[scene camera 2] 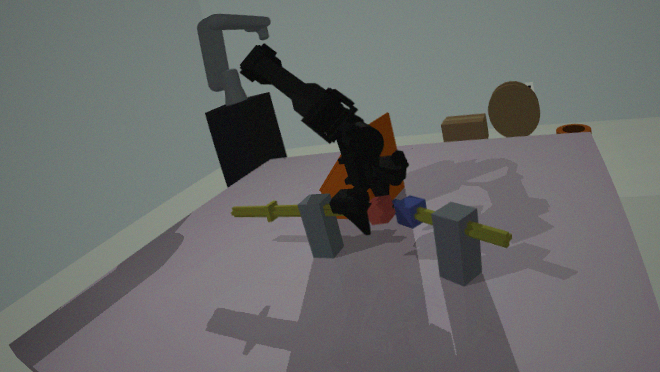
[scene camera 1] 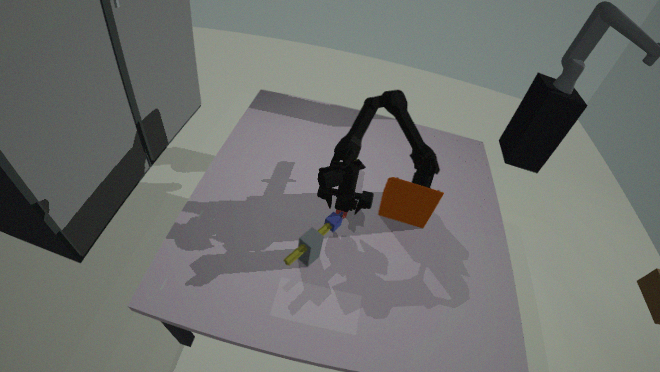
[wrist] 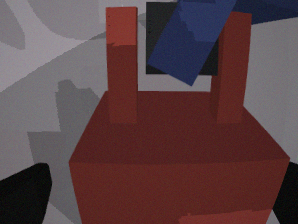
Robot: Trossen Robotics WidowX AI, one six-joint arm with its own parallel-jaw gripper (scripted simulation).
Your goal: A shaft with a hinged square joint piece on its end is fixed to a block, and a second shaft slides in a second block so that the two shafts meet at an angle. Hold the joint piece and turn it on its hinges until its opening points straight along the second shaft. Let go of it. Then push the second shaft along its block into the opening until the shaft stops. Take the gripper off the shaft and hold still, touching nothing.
Labels:
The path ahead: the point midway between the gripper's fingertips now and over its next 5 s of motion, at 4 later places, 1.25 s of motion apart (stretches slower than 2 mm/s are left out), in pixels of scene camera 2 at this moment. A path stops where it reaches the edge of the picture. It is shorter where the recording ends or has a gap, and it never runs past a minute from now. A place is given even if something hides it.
The gripper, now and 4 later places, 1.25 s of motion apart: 377, 222; 373, 190; 345, 159; 335, 174; 344, 206

